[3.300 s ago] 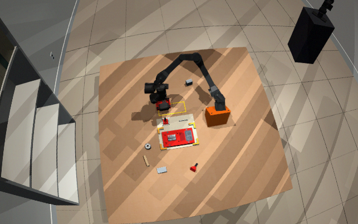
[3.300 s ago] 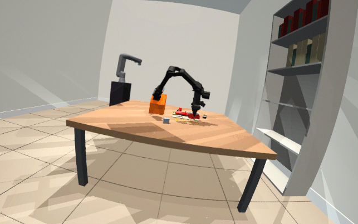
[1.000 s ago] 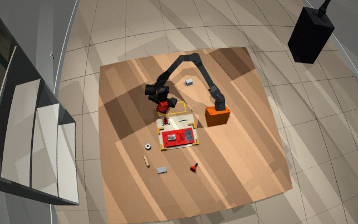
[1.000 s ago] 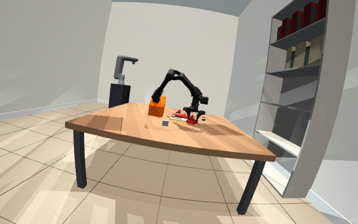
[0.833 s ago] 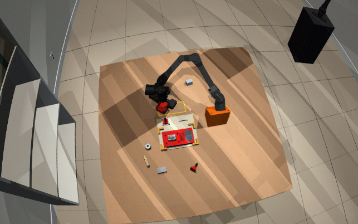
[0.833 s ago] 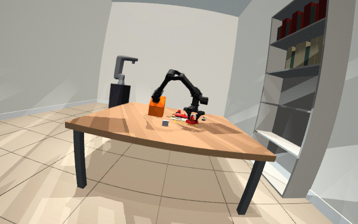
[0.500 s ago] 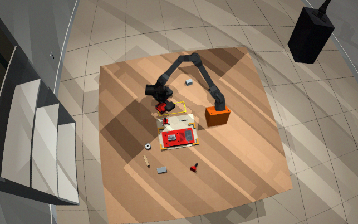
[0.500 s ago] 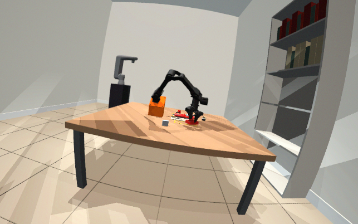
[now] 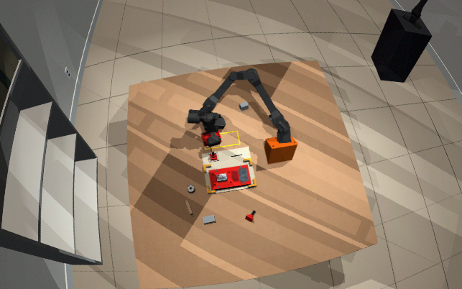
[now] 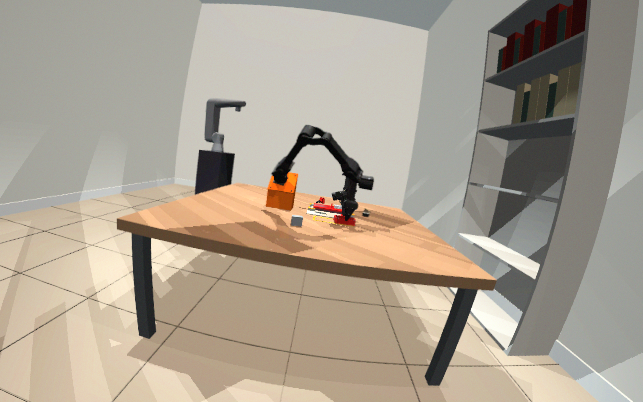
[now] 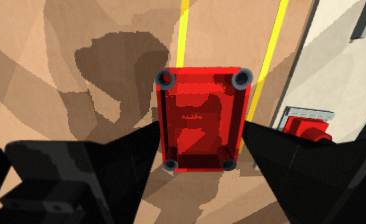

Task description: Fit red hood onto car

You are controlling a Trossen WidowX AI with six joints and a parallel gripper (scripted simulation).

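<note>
Now: gripper tip 10 mm above the red hood. Also, from my gripper tip: wooden dowel 110 mm ahead, 390 mm to the left, 10 mm below.
</note>
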